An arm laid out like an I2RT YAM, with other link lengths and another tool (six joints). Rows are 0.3 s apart.
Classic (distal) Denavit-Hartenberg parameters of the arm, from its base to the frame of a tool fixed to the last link. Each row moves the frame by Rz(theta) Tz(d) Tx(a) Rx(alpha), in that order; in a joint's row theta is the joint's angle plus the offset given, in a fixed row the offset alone. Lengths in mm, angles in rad.
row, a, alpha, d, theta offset
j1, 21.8, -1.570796, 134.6, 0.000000
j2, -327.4, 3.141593, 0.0, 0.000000
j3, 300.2, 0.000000, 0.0, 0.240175
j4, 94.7, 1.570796, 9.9, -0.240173
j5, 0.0, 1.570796, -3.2, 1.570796
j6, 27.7, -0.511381, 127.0, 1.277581
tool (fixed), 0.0, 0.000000, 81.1, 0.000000
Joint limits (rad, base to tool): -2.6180..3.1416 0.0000..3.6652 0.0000..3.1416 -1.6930..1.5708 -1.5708..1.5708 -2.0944..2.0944
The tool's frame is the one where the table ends.
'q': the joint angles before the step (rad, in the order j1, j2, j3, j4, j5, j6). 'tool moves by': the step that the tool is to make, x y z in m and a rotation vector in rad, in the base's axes. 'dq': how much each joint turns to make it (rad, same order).
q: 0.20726, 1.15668, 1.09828, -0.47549, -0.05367, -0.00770
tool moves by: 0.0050, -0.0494, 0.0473, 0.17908, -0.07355, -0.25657
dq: -0.11349, -0.07375, 0.01692, 0.01518, 0.05067, 0.21325
